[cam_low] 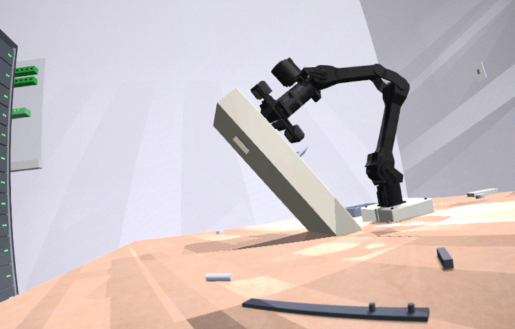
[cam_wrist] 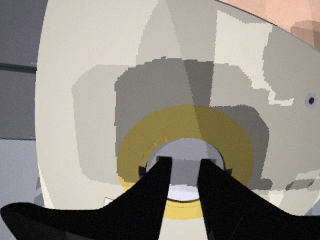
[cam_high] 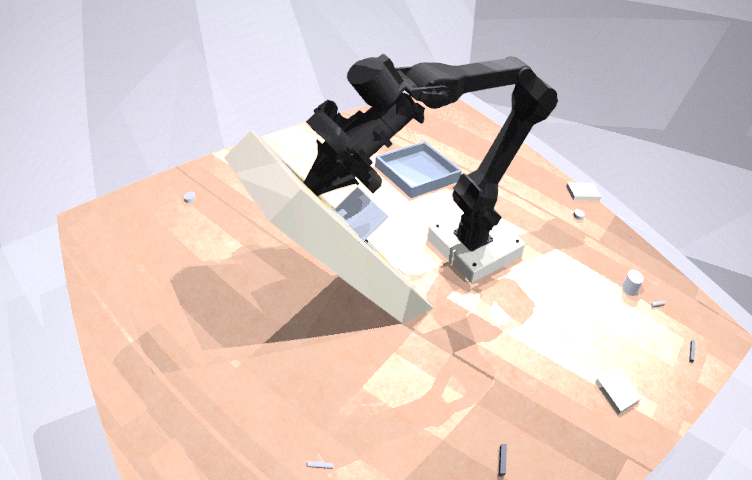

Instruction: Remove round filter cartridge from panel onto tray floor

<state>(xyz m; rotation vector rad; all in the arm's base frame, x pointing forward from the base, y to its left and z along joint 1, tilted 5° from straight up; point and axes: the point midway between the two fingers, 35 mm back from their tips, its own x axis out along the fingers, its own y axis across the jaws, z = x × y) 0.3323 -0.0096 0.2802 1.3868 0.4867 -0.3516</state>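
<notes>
Right now my gripper tip is 1 cm short of the round filter cartridge and 1 cm above it. Also, from my gripper tip: blue tray: 43 cm behind, 29 cm to the right, 27 cm below.
</notes>
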